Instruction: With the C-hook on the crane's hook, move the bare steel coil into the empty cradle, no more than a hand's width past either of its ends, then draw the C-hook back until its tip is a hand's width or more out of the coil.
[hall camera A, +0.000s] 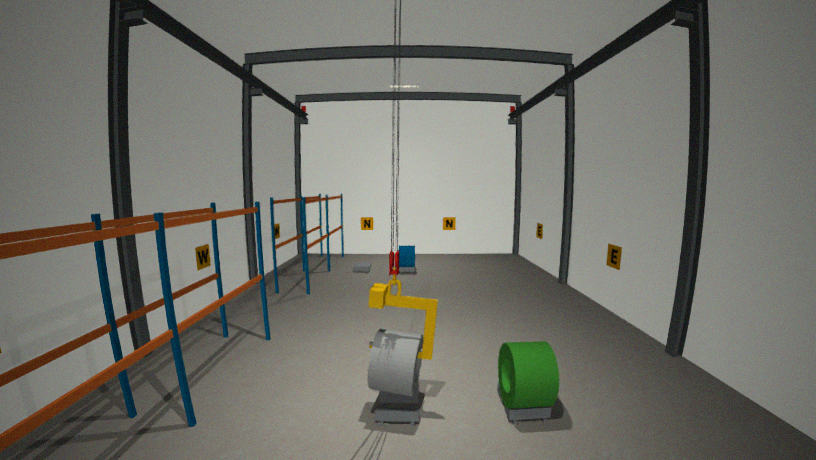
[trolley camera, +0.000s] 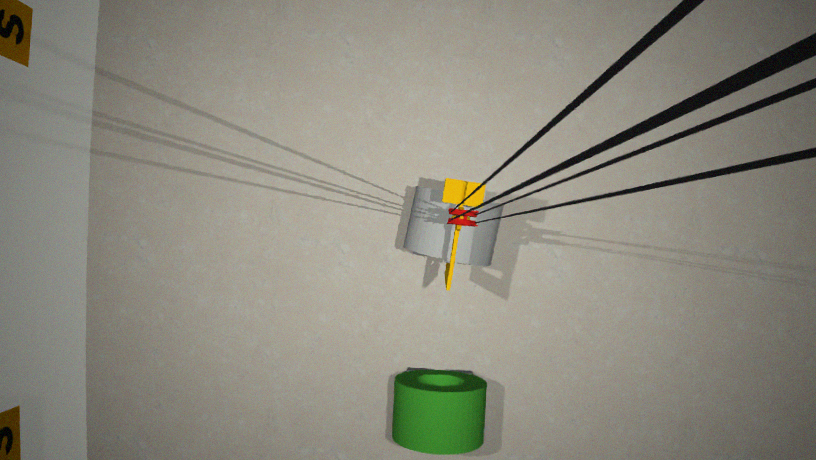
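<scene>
The bare steel coil (hall camera A: 394, 365) (trolley camera: 422, 225) hangs on the C-hook, its axis roughly level and a little askew. The yellow C-hook (hall camera A: 431, 328) (trolley camera: 452, 251) has its lower arm through the coil's bore. Its tip shows a little past the coil's left end in the hall view, and its upright stands near the right end. A grey cradle (hall camera A: 397, 416) is below the coil, its shadowed top showing under the coil, which appears raised a little above it. In the trolley view the coil hides this cradle. The red hook block (hall camera A: 394, 262) (trolley camera: 462, 217) is above the C-hook.
A green coil (hall camera A: 528, 374) (trolley camera: 438, 420) sits on another cradle (hall camera A: 529, 413) to the right in the hall view. Racks with blue posts (hall camera A: 167, 268) line the left side. A blue object (hall camera A: 406, 256) and a low grey object (hall camera A: 361, 267) are far back.
</scene>
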